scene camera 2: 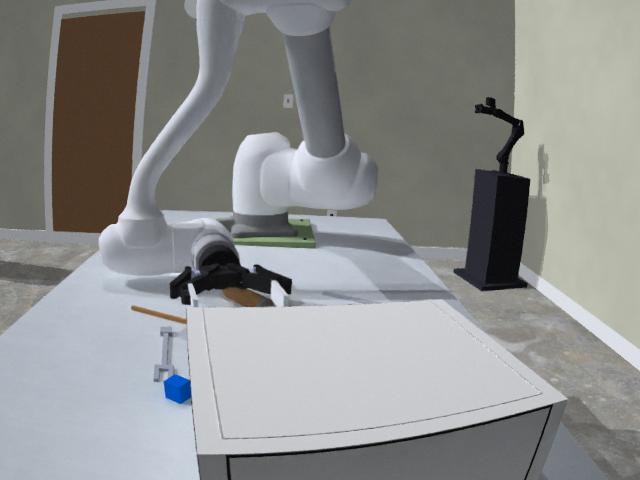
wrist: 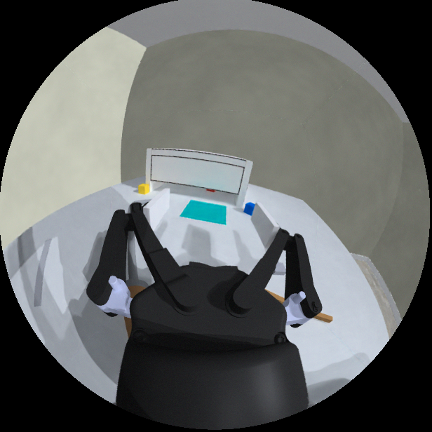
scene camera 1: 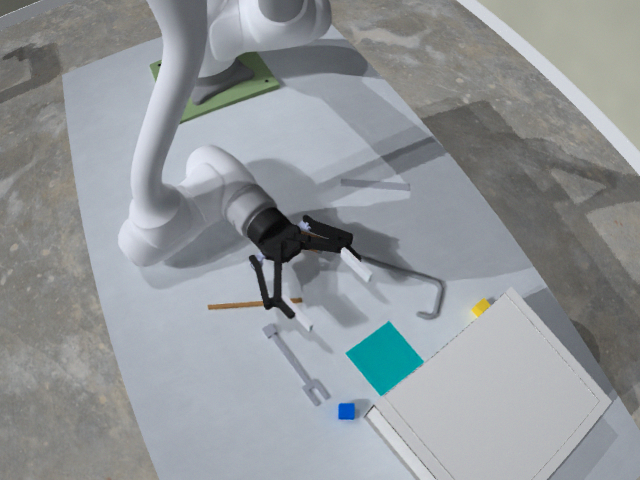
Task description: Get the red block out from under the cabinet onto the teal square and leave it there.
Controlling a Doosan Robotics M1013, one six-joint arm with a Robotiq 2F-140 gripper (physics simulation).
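Pixels of known places: gripper, fingertip midpoint: (scene camera 1: 341, 302); arm's base at its link origin: (scene camera 2: 260, 229) (scene camera 1: 210, 74).
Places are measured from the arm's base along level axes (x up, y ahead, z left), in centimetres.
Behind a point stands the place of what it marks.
The red block (wrist: 211, 190) shows as a small sliver in the gap under the cabinet (scene camera 1: 496, 392) @(x 12.3, y 101.3, z -6.0 cm) (scene camera 2: 336, 366) @(x 12.3, y 105.1, z -8.8 cm) (wrist: 197, 170) in the wrist view; it does not show in the scene views. The teal square (scene camera 1: 384, 358) @(x -1.2, y 84.2, z -12.0 cm) (wrist: 204, 212) lies flat in front of the cabinet. My gripper (scene camera 1: 340, 303) @(x 5.4, y 73.0, z -13.5 cm) (scene camera 2: 236, 295) @(x 5.4, y 73.0, z -13.5 cm) (wrist: 211, 203) is wide open and empty, low over the table and pointing toward the cabinet, short of the square. A hooked grey rod (scene camera 1: 403, 272) @(x 0.1, y 73.6, z 1.4 cm) with a wooden handle (scene camera 2: 242, 296) @(x 1.3, y 57.1, z -11.4 cm) (wrist: 136, 290) lies beside and partly behind one finger in scene camera 1.
A blue block (scene camera 1: 346, 411) @(x 1.3, y 88.0, z -23.6 cm) (scene camera 2: 177, 388) @(x 1.1, y 89.5, z -23.5 cm) (wrist: 249, 208) and a yellow block (scene camera 1: 481, 307) @(x 1.3, y 88.7, z 8.1 cm) (wrist: 144, 189) sit near opposite front corners of the cabinet. A wrench (scene camera 1: 292, 361) @(x -0.7, y 75.0, z -25.3 cm) (scene camera 2: 166, 348) @(x -0.7, y 74.5, z -25.1 cm), a wooden stick (scene camera 1: 232, 305) @(x -0.5, y 60.0, z -28.1 cm) (scene camera 2: 155, 313) @(x -0.7, y 60.6, z -27.4 cm) and a flat grey bar (scene camera 1: 374, 184) @(x -1.1, y 53.9, z 11.0 cm) lie on the table.
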